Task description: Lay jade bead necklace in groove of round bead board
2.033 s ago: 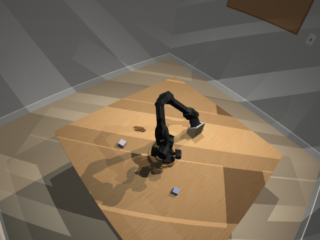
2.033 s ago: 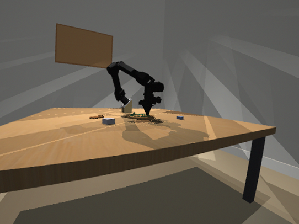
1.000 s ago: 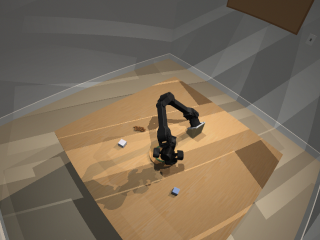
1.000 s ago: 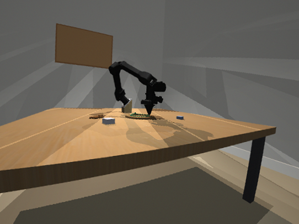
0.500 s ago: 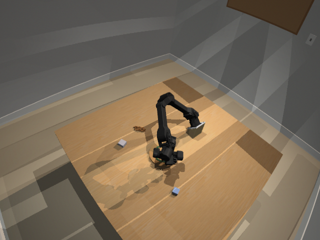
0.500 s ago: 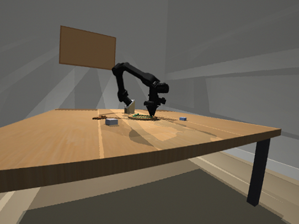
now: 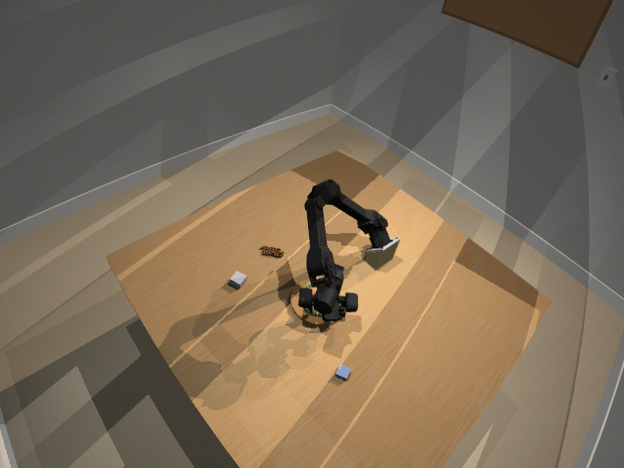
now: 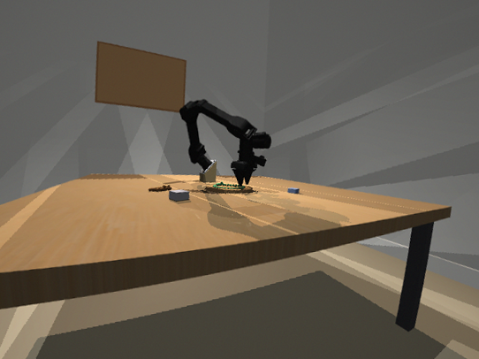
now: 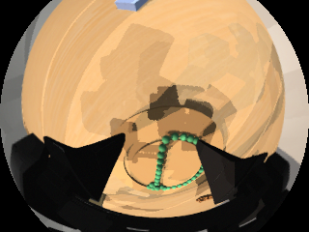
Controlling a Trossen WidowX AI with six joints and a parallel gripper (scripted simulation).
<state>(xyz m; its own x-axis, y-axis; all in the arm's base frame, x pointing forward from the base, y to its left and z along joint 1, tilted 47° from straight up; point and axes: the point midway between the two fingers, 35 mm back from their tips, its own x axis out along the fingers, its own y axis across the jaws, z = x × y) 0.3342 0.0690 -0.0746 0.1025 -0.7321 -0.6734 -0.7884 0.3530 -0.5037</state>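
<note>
Now: gripper tip 2 cm past the round wooden bead board, 6 cm to the left of it and 1 cm above it. Also, from my gripper tip: blue block: 7 cm ahead, 20 cm to the left, 1 cm below; pale grey block: 18 cm ahead, 27 cm to the right, 1 cm below.
</note>
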